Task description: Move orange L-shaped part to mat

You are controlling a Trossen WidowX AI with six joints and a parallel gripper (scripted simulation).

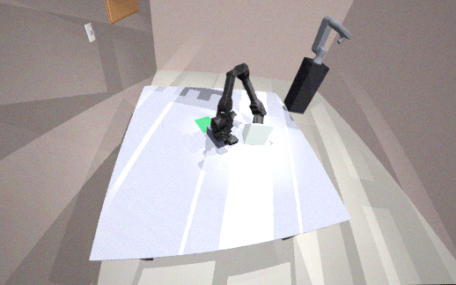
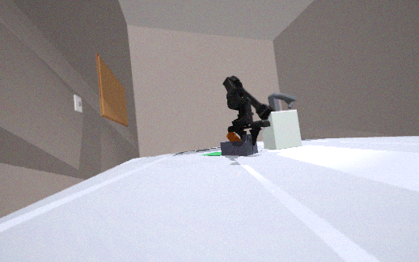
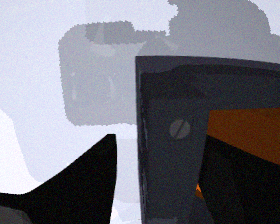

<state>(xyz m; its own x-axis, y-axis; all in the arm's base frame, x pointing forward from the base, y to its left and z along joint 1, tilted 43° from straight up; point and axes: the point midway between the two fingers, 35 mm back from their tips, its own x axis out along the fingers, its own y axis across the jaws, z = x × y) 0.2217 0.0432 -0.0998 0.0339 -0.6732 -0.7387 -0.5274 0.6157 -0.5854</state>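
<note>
Now: the orange L-shaped part 50 mm to the right of my gripper tip, 20 mm ahead of it and 10 mm above it. From my gripper tip the other things lie so: green mat: 190 mm to the right, 110 mm ahead, 50 mm below.
</note>
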